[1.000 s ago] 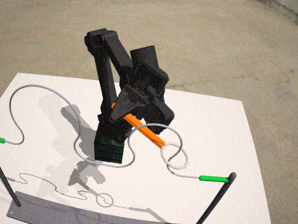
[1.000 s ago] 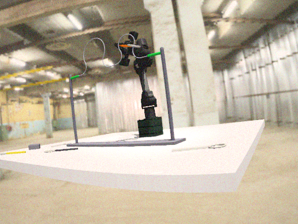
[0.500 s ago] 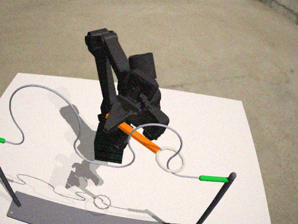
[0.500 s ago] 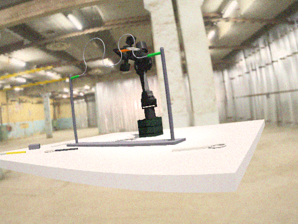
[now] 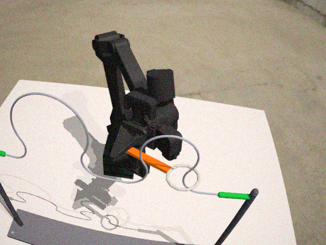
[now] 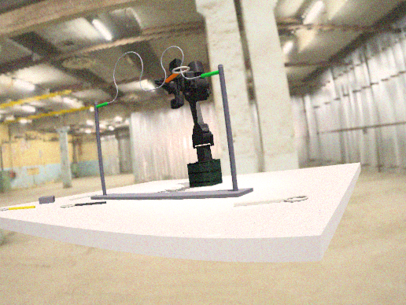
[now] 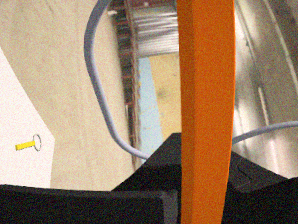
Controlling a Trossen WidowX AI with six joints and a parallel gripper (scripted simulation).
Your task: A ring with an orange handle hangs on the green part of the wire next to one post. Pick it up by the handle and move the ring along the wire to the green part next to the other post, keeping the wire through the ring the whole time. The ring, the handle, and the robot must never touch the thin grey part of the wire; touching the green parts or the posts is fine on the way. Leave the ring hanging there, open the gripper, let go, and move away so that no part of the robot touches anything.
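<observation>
Now: the orange-handled ring 9 cm to the left of my gripper tip. The rest, counted from my gripper tip: grey block (53 cm to the right, 40 cm below, 23 cm ahead); pale ring tool (49 cm to the left, 41 cm below, 17 cm ahead); yellow-handled ring tool (46 cm to the right, 43 cm ahead, 41 cm below).
</observation>
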